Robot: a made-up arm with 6 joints.
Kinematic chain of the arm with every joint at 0, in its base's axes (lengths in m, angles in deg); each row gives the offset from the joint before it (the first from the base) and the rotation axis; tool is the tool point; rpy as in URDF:
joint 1: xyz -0.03 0 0.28 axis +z
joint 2: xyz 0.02 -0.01 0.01 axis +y
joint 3: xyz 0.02 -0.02 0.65 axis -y
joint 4: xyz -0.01 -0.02 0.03 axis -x
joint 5: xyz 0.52 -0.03 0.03 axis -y
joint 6: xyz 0.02 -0.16 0 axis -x
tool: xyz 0 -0.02 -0.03 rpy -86.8 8.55 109.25
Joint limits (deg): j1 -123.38..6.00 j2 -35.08..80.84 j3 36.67..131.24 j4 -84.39..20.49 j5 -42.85..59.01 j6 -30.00..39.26
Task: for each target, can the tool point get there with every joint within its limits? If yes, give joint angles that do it. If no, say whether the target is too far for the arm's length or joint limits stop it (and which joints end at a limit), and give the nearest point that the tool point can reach.
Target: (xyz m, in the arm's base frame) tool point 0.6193 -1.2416 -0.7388
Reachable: no: too far | nearest point 0.4264 -0.8727 -0.1069 | short by 0.757 m
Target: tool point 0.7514 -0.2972 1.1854
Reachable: yes | joints -8.03 38.33 100.63 -56.19 -10.13 34.04
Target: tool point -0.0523 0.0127 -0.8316
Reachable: no: joint limits stop it (at a limit: joint 1, joint 2, joint 3, joint 4, joint 5, joint 6) | nearest point -0.5935 -0.7088 -0.1250 | short by 1.146 m
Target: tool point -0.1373 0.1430 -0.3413
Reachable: no: joint limits stop it (at a limit: joint 1, joint 2, joint 3, joint 4, joint 5) | nearest point -0.5905 -0.7095 -0.1224 | short by 0.990 m
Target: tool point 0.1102 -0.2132 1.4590
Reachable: yes | joints -16.02 -4.31 78.33 -56.21 21.15 -15.70
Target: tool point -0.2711 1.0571 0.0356
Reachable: no: joint limits stop it (at a limit: joint 2, joint 3, joint 4, joint 5, joint 6) | nearest point -0.2345 0.8968 0.8152 | short by 0.797 m
